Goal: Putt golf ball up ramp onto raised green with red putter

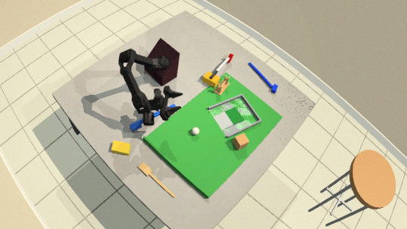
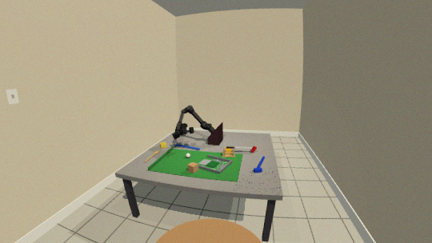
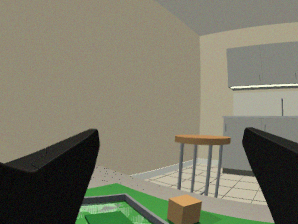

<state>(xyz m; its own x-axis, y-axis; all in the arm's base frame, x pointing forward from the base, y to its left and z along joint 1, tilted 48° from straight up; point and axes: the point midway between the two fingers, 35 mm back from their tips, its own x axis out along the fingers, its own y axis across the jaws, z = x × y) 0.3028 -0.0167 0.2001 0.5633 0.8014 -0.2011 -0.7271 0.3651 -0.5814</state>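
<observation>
Now: the red putter 490 mm to the left of my gripper tip, 200 mm below it and 190 mm behind it. The rest, counted from my gripper tip: wooden cube: 300 mm ahead, 210 mm to the left, 210 mm below; then white golf ball: 220 mm below, 90 mm ahead, 50 mm to the left; then green mat: 240 mm below, 180 mm to the left, 140 mm ahead.
</observation>
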